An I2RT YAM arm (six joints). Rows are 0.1 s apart.
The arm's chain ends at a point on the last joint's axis. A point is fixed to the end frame.
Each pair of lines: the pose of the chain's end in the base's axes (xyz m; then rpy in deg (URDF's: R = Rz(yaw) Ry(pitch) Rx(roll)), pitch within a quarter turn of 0, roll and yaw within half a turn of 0), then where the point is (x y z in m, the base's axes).
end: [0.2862 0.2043 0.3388 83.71 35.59 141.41]
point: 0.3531 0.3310 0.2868
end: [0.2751 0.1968 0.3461 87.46 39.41 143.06]
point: 0.3446 0.3181 0.2854
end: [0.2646 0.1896 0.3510 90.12 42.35 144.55]
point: 0.3359 0.3069 0.2847
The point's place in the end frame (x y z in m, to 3 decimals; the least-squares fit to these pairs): 0.052 -0.042 0.137
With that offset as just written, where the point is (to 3 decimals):
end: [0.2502 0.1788 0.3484 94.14 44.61 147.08]
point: 0.322 0.291 0.275
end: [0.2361 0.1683 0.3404 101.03 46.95 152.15]
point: 0.307 0.274 0.256
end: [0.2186 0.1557 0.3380 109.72 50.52 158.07]
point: 0.292 0.250 0.243
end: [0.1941 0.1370 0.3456 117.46 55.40 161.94]
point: 0.276 0.218 0.246
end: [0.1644 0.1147 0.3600 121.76 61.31 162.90]
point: 0.259 0.184 0.263
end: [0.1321 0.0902 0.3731 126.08 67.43 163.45]
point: 0.239 0.148 0.281
